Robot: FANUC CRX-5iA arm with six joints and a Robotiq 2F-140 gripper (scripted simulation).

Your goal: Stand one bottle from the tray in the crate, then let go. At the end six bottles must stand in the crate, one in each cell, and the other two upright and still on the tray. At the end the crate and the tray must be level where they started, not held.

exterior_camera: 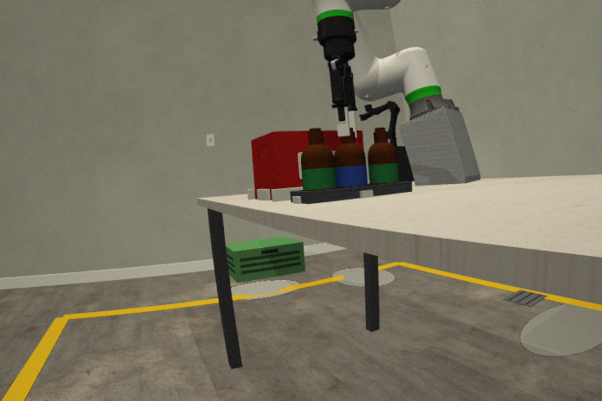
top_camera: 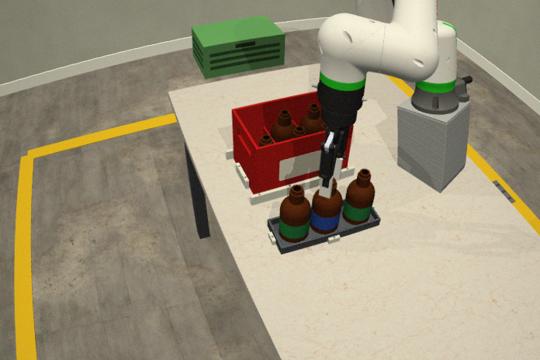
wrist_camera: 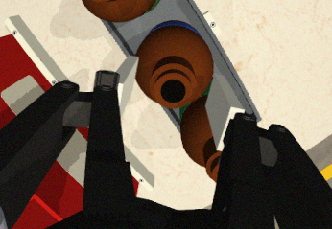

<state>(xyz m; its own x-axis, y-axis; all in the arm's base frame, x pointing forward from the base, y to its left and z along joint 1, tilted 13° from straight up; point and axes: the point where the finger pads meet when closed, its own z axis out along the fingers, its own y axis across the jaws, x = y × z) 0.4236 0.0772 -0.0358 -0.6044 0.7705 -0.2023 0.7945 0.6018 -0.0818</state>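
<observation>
My hand is 90 mm above the glass bottle. The rest, counted from my hand: grey tray (160 mm below); then red crate (240 mm to the right, 90 mm below, 30 mm behind).
</observation>
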